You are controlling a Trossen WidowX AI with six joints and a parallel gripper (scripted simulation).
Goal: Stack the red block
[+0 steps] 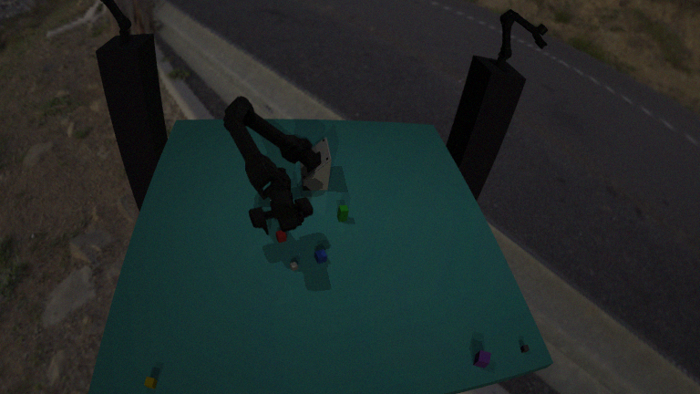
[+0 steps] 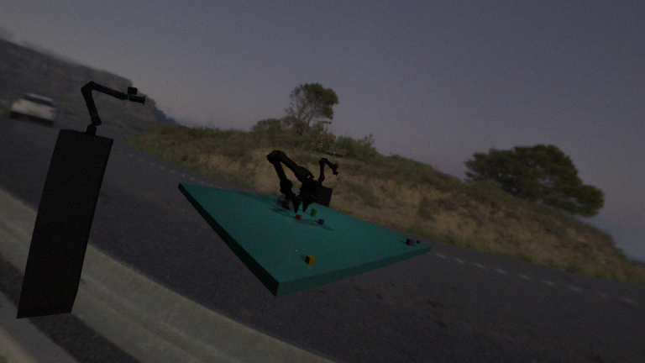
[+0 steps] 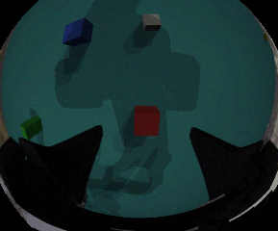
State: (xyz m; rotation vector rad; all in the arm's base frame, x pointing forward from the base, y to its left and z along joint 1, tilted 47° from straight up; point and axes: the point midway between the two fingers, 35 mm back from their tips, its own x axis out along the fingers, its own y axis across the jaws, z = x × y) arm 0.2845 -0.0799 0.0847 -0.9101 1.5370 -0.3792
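My gripper tip is now 3 cm above the red block. The rest, counted from my gripper tip: small pale block 11 cm ahead, 4 cm to the left, 3 cm below; blue block 8 cm ahead, 12 cm to the left, 3 cm below; yellow block 51 cm ahead, 34 cm to the right, 3 cm below.
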